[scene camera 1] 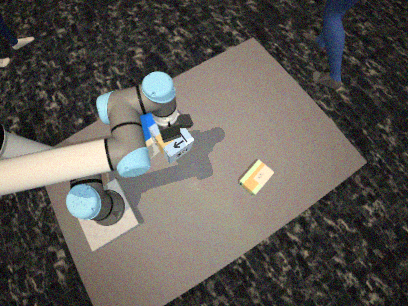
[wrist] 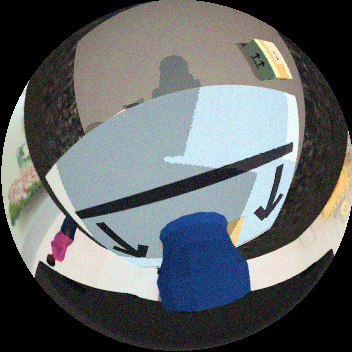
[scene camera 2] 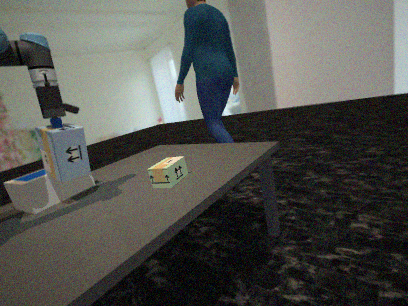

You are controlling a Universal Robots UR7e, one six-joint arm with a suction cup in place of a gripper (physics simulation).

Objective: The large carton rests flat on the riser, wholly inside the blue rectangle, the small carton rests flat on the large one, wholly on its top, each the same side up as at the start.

Labels:
my suction cup: grips a large carton (scene camera 2: pixel 63 150)
a small carton (scene camera 2: pixel 167 173): on the table

